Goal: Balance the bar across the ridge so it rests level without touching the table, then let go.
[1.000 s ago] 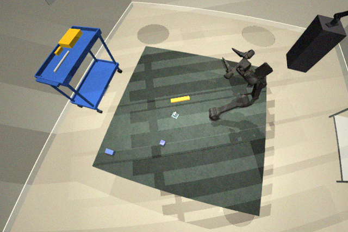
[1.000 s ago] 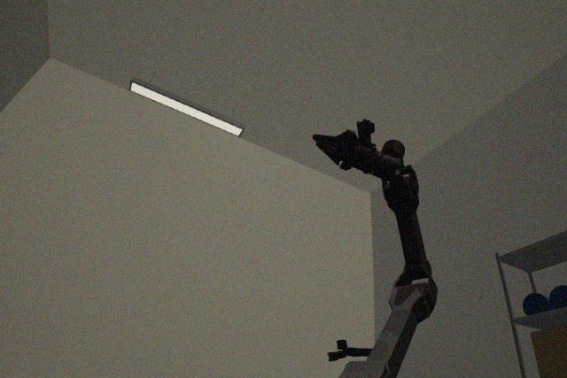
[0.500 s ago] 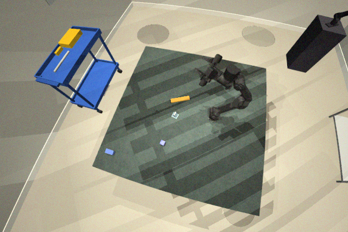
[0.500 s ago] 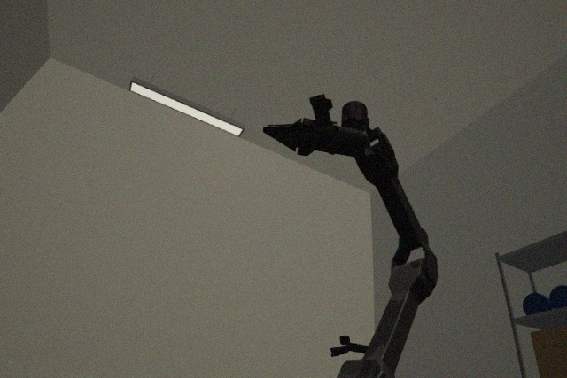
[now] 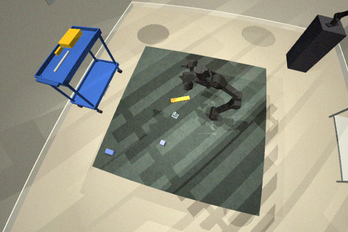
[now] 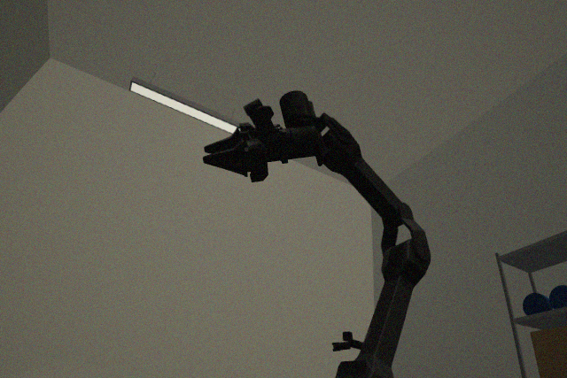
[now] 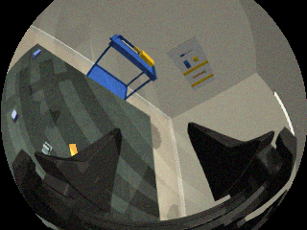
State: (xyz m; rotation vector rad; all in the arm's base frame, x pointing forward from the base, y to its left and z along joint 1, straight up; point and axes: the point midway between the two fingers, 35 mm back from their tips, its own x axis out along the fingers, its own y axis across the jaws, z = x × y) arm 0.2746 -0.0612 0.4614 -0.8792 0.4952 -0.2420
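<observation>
Now: the bar 10 mm ahead of my gripper tip, 20 mm to the right of it and 440 mm below it.
</observation>
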